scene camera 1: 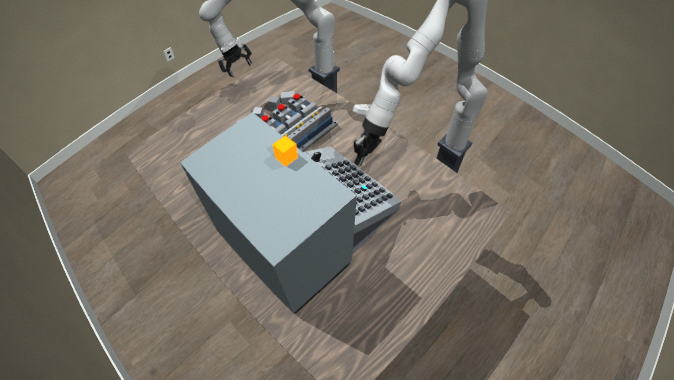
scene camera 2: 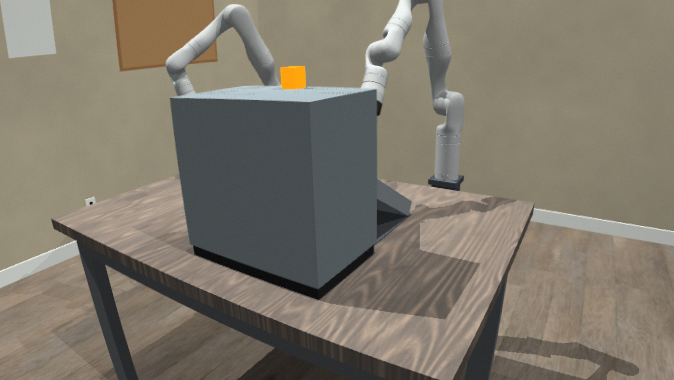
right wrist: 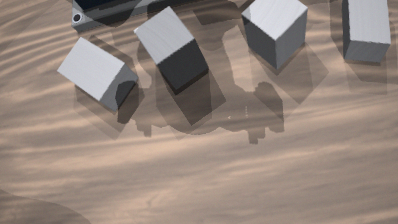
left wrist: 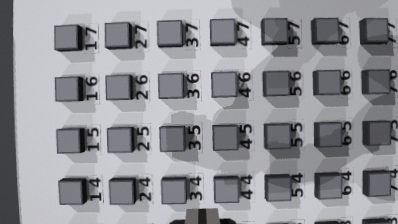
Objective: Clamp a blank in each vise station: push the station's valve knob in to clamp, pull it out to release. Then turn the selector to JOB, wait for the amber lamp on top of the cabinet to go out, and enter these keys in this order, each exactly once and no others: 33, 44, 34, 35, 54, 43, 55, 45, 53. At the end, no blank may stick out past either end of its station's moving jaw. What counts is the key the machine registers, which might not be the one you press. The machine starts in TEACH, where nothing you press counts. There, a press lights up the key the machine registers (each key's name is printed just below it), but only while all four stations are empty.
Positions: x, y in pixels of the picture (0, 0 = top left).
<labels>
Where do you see a grey blank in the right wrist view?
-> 172, 47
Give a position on a keypad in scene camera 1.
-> At 387, 208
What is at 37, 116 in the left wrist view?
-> A keypad.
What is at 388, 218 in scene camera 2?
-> A keypad.
</labels>
